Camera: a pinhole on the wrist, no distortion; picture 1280 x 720 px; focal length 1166.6 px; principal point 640.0 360.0 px. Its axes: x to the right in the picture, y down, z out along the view. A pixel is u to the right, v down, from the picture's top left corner.
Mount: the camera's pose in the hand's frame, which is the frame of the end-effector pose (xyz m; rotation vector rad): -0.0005 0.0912 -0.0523 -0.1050 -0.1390 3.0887
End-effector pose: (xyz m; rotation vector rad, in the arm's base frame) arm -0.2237 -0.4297 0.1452 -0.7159 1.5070 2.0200
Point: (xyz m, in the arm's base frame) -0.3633 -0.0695 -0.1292
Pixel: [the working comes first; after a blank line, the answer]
In the camera's frame: -0.3571 0.2286 0.3475

outside the picture
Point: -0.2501 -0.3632 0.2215
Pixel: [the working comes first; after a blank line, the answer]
In the camera's frame: 0.0151 0.0255 0.1420

764 570
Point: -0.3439 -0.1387 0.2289
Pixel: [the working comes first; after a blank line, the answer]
In the camera's frame: -0.0825 -0.0117 0.3618

374 322
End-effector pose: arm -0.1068 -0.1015 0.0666 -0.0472 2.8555 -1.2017
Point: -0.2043 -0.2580 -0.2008
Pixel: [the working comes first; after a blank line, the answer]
In the camera's frame: -0.1351 -0.0284 0.3364

172 261
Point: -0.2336 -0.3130 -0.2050
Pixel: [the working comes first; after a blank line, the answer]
In the camera's frame: -0.1712 0.0014 0.3777

111 364
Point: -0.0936 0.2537 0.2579
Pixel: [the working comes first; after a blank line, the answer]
In the camera's frame: 0.0568 0.0121 -0.3315

behind the camera
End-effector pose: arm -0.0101 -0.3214 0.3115 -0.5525 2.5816 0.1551
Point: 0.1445 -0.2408 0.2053
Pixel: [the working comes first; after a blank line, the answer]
In the camera's frame: 0.0799 0.0652 0.2428

1024 673
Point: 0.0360 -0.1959 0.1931
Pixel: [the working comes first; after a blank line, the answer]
In the camera's frame: 0.0098 -0.0207 0.2020

697 241
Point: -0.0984 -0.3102 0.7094
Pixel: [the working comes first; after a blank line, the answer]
In the camera's frame: 0.1466 0.0773 -0.3170

behind the camera
